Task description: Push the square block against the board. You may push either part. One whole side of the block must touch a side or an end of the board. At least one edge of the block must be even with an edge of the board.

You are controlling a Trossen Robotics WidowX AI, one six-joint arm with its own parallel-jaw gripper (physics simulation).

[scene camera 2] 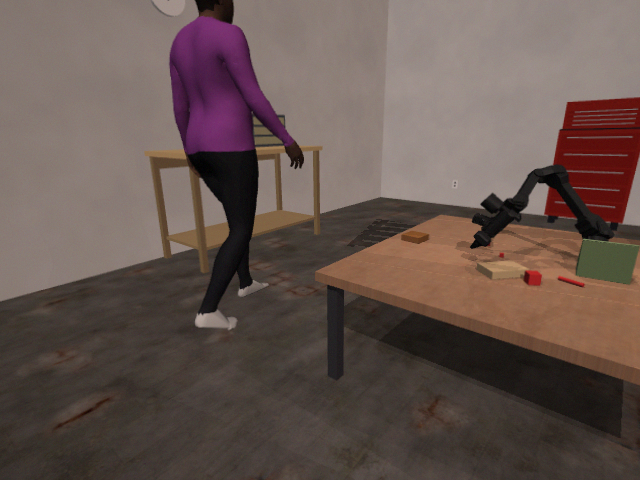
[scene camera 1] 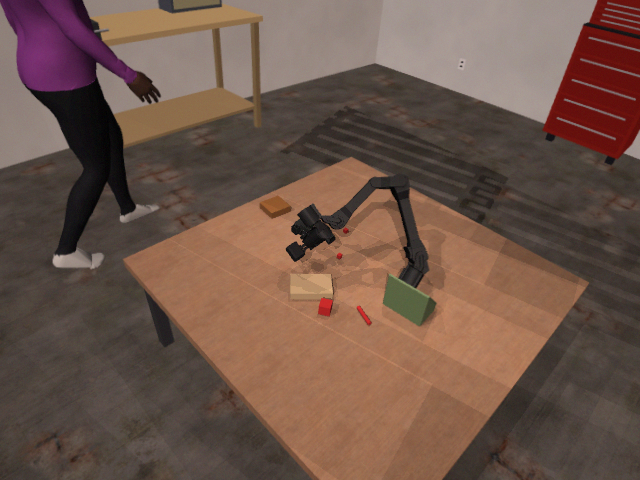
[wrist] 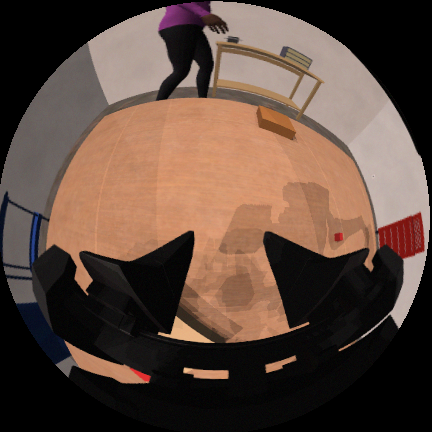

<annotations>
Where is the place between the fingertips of my gripper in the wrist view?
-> At 229,236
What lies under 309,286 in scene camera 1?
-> A pale tan board.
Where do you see a pale tan board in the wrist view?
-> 186,327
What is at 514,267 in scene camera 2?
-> A pale tan board.
</annotations>
